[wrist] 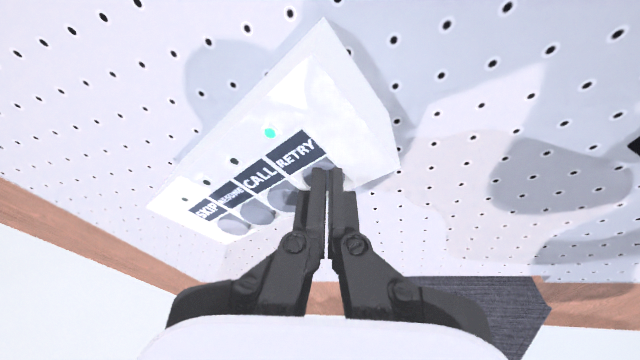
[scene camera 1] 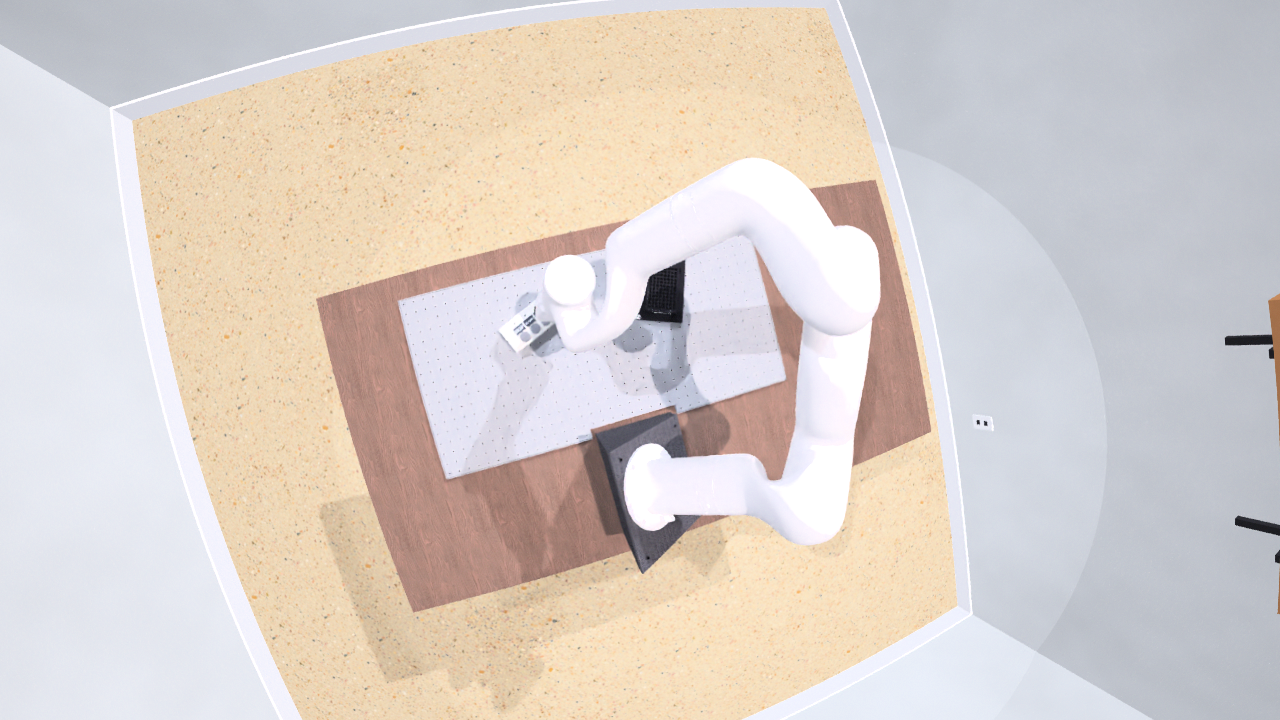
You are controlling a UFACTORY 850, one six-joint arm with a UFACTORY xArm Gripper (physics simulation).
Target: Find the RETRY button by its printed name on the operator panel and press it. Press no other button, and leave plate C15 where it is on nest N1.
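Note:
The white operator panel (scene camera 1: 512,334) (wrist: 356,120) lies slanted on the perforated board. In the wrist view its labels read SKIP, RESUME, CALL and RETRY, each beside a round grey button. The RETRY button (wrist: 322,164) is partly hidden behind the fingertips. My gripper (wrist: 327,186) is shut and empty, with its tips over the RETRY button and seemingly touching it. The lamp (wrist: 270,132) beside the RETRY label is lit green; the other lamps are dark. In the scene view the arm hides the fingers. Plate C15 and nest N1 cannot be made out.
A black, grid-like holder (scene camera 1: 664,295) stands on the perforated board (scene camera 1: 474,420), partly under the arm. The board lies on a brown wooden table (scene camera 1: 375,465). The arm's dark base plate (scene camera 1: 646,550) (wrist: 515,300) is at the board's near edge.

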